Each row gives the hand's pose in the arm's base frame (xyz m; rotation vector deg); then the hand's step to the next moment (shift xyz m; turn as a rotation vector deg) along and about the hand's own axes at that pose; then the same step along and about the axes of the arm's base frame.
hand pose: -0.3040 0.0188 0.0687 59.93 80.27 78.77
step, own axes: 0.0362 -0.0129 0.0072 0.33 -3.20 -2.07
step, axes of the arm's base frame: -0.0020 0.0364 -0.0140 -2.04 -0.30 -3.22
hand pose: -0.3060 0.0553 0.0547 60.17 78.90 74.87
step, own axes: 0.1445 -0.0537 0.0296 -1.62 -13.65 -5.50
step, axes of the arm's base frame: 0.0014 0.1436 -0.0634 -4.84 -3.58 -13.53
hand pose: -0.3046 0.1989 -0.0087 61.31 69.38 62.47
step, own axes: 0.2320 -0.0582 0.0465 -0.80 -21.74 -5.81
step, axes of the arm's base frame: 0.0595 0.2181 -0.0910 -4.69 -4.04 -21.65
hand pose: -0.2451 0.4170 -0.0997 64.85 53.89 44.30
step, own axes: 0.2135 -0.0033 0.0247 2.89 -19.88 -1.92
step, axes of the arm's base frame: 0.1111 0.1781 -0.0461 0.30 -1.82 -20.10
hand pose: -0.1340 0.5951 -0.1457 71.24 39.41 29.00
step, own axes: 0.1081 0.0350 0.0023 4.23 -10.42 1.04
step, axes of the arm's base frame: 0.0779 0.0817 0.0130 3.52 -0.48 -10.72
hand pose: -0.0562 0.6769 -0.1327 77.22 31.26 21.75
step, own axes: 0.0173 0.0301 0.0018 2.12 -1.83 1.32
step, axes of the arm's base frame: 0.0167 0.0139 0.0271 2.40 -0.24 -1.95
